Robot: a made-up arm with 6 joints. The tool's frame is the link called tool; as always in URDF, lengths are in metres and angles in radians. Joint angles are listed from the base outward. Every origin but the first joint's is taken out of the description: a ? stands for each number. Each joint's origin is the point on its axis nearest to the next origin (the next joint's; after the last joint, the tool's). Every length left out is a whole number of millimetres.
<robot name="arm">
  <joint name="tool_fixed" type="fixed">
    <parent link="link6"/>
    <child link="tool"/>
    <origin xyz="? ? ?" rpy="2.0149 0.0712 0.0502"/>
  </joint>
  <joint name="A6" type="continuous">
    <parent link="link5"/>
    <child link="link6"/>
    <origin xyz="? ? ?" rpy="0 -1.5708 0"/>
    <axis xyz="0 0 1"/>
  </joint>
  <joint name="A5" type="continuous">
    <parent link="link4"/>
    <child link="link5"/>
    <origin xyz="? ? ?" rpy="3.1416 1.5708 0"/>
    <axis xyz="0 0 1"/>
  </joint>
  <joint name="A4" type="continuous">
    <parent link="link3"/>
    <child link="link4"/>
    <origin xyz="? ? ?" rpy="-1.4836 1.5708 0"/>
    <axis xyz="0 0 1"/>
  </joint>
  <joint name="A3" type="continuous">
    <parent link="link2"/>
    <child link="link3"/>
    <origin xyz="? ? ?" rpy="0 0 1.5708"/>
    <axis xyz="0 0 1"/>
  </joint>
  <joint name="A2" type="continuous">
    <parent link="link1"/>
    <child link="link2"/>
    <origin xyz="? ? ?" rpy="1.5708 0 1.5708"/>
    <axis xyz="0 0 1"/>
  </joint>
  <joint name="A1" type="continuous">
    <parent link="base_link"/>
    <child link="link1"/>
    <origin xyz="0.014 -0.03 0.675" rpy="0 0 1.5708"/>
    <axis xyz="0 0 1"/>
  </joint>
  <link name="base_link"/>
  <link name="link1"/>
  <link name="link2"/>
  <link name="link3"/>
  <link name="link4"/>
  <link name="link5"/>
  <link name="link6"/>
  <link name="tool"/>
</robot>
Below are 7 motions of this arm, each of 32 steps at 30 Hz.
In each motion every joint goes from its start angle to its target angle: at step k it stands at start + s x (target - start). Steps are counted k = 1, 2, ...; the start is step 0. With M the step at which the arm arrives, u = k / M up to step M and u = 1 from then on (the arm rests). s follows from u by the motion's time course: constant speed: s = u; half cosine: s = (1 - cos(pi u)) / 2; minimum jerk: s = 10 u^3 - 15 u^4 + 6 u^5.
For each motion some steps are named. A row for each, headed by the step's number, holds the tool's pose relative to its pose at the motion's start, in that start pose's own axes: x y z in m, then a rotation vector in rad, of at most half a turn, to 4 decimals.
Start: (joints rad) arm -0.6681 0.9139 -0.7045 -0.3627 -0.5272 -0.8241
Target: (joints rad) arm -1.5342 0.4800 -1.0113 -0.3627 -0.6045 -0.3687
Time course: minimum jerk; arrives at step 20
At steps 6, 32:
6: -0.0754 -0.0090 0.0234 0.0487 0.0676 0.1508
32: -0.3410 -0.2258 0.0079 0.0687 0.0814 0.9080

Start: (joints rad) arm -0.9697 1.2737 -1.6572 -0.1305 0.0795 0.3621
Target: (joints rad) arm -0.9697 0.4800 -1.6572 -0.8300 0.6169 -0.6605
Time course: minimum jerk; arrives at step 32
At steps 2, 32:
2: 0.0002 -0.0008 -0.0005 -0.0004 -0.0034 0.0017
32: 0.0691 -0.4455 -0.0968 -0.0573 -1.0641 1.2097

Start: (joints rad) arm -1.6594 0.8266 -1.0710 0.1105 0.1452 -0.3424
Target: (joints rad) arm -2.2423 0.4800 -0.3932 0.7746 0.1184 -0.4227
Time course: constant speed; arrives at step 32
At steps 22, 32:
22: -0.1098 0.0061 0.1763 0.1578 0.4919 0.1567
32: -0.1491 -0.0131 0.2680 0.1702 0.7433 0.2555

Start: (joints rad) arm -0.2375 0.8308 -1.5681 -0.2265 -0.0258 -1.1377
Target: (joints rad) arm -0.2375 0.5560 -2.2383 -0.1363 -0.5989 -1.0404
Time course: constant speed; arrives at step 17
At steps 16, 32:
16: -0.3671 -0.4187 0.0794 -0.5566 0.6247 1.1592
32: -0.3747 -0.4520 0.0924 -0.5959 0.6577 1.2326

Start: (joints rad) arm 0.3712 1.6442 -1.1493 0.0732 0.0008 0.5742
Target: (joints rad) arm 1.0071 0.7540 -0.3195 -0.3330 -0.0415 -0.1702
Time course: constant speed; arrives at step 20
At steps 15, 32:
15: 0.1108 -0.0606 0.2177 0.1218 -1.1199 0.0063
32: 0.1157 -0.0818 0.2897 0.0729 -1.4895 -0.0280

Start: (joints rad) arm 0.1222 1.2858 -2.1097 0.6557 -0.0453 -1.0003
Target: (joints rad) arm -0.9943 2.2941 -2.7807 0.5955 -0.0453 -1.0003
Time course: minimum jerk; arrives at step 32
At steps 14, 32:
14: -0.0965 0.0798 0.1057 0.2194 -0.2136 0.3493
32: -0.3912 -0.0272 0.2713 0.5799 -0.4470 0.9523

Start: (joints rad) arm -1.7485 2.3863 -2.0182 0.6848 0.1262 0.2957
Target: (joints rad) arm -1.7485 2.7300 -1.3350 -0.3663 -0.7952 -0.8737
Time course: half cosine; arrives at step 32
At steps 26, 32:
26: -0.3448 0.0617 0.2572 0.3109 -1.7831 0.7248
32: -0.3648 0.0513 0.2961 0.3405 -1.9489 0.6825

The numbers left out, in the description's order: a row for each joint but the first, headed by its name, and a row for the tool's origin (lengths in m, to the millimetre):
tool: -0.024 -0.006 0
A6: -0.118 0.01 0
A5: -0.044 -0.022 0
A4: 0.084 0.423 0
A3: 0.216 0.009 0
A2: -0.036 0.02 0

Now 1 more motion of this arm.
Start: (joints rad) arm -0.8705 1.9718 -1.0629 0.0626 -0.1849 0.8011
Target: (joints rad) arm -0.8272 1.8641 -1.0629 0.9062 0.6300 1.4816
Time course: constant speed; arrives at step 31
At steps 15, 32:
15: 0.0122 -0.0093 0.0272 0.1599 0.7821 -0.0643
32: 0.0618 -0.0333 0.0592 0.4277 1.5770 -0.1126

